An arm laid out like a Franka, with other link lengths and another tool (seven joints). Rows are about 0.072 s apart.
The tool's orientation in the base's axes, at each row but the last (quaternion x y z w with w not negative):
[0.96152 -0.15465 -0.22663 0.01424]
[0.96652 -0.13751 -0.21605 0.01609]
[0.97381 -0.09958 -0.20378 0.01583]
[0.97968 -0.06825 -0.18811 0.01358]
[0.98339 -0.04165 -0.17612 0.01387]
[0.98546 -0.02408 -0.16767 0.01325]
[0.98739 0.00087 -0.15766 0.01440]
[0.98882 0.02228 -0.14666 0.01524]
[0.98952 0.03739 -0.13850 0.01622]
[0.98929 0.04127 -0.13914 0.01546]
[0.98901 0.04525 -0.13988 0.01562]
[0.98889 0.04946 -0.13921 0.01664]
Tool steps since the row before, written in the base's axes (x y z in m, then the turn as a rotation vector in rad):
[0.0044 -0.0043 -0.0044 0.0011 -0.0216 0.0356]
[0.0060 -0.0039 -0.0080 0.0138 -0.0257 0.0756]
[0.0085 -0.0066 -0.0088 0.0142 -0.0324 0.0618]
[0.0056 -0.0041 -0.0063 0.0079 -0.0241 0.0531]
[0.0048 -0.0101 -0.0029 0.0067 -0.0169 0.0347]
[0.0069 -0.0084 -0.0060 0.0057 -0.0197 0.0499]
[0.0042 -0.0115 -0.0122 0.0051 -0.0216 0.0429]
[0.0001 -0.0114 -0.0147 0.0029 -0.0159 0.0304]
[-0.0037 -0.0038 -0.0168 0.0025 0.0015 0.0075]
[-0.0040 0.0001 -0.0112 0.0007 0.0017 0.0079]
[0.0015 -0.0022 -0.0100 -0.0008 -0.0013 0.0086]
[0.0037 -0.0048 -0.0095 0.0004 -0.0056 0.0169]
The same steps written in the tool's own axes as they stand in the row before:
[0.0069 0.0024 0.0018 -0.0079 0.0237 -0.0333]
[0.0096 0.0015 0.0046 -0.0122 0.0280 -0.0751]
[0.0124 0.0042 0.0046 -0.0051 0.0335 -0.0626]
[0.0080 0.0030 0.0038 -0.0089 0.0256 -0.0522]
[0.0064 0.0096 0.0012 -0.0043 0.0178 -0.0346]
[0.0089 0.0079 0.0035 -0.0101 0.0211 -0.0486]
[0.0078 0.0112 0.0106 -0.0085 0.0228 -0.0417]
[0.0039 0.0110 0.0144 -0.0067 0.0167 -0.0293]
[0.0008 0.0031 0.0173 0.0004 -0.0011 -0.0080]
[-0.0007 -0.0007 0.0119 -0.0014 -0.0015 -0.0079]
[0.0040 0.0021 0.0093 -0.0033 0.0014 -0.0080]
[0.0057 0.0050 0.0083 -0.0048 0.0059 -0.0161]

